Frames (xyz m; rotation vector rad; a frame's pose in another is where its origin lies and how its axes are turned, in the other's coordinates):
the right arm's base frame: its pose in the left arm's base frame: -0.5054 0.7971 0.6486 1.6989 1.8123 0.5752
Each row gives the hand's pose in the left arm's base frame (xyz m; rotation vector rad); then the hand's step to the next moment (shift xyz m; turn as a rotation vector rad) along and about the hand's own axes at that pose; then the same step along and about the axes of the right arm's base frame.
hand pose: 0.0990 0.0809 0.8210 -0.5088 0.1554 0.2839
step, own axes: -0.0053 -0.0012 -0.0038 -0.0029 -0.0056 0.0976
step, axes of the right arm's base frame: -0.0038 -0.0051 -0.0018 0.0324 0.0670 -0.0635
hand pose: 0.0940 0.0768 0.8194 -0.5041 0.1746 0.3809
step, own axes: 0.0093 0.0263 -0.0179 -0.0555 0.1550 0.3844
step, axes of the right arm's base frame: 0.0187 -0.0204 0.0183 0.2658 0.1500 -0.2858
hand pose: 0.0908 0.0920 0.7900 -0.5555 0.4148 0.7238
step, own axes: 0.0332 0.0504 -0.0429 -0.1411 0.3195 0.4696
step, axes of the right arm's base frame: 0.0303 -0.0581 0.0345 0.3709 0.0791 -0.4457
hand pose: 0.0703 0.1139 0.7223 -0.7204 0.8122 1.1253
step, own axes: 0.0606 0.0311 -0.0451 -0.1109 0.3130 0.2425
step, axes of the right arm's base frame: 0.0101 -0.0703 0.0404 0.2141 -0.0555 -0.3466
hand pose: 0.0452 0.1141 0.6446 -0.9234 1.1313 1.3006
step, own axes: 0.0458 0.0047 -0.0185 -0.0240 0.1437 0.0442
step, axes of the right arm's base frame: -0.0004 -0.0399 0.0295 0.0455 -0.0653 -0.1298
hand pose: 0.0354 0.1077 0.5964 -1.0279 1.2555 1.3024
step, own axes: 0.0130 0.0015 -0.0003 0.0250 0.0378 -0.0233
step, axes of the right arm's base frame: 0.0027 -0.0106 0.0071 -0.0150 -0.0475 -0.0106
